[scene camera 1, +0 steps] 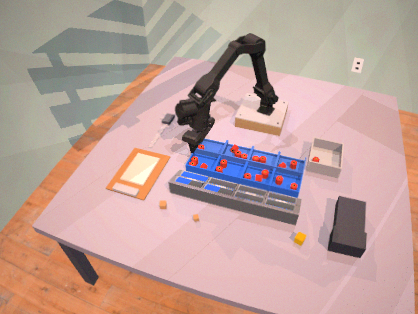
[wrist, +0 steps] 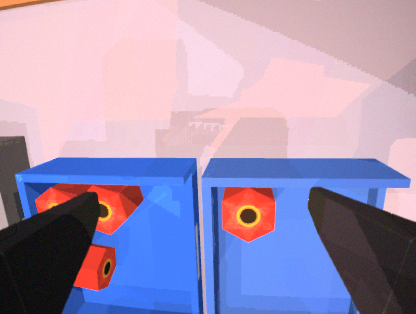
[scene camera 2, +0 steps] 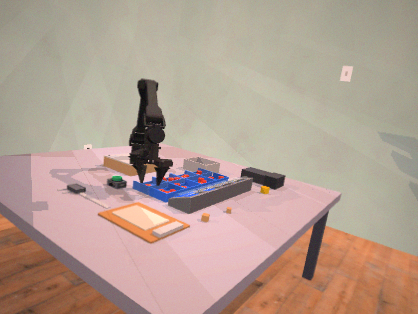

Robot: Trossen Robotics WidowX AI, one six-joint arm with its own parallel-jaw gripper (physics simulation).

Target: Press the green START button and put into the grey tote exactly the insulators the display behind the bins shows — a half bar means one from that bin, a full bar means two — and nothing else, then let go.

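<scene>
My gripper (scene camera 1: 194, 147) (scene camera 2: 150, 182) (wrist: 205, 199) is open and empty over the left end of the blue bins (scene camera 1: 235, 179) (scene camera 2: 150, 194) (wrist: 127, 167). In the wrist view, a lone red insulator (wrist: 248, 215) lies between the fingers' lines, in the right compartment. Three lie in the left compartment, partly behind a finger. The grey display (scene camera 1: 235, 201) (scene camera 2: 215, 195) shows a full blue bar in its first window, a half bar in its second, and no blue in the other two. The grey tote (scene camera 1: 325, 170) (scene camera 2: 201, 166) holds one red insulator (scene camera 1: 315, 159). The green START button (scene camera 2: 117, 178) stands left of the bins.
A black block (scene camera 1: 347, 225) (scene camera 2: 262, 177) and a yellow cube (scene camera 1: 300, 238) (scene camera 2: 265, 190) are at the right. Two small orange cubes (scene camera 1: 163, 204) (scene camera 1: 195, 217) lie before the display. An orange-edged board (scene camera 1: 156, 172) lies left. A small dark box (scene camera 1: 168, 118) (scene camera 2: 76, 188) lies behind it.
</scene>
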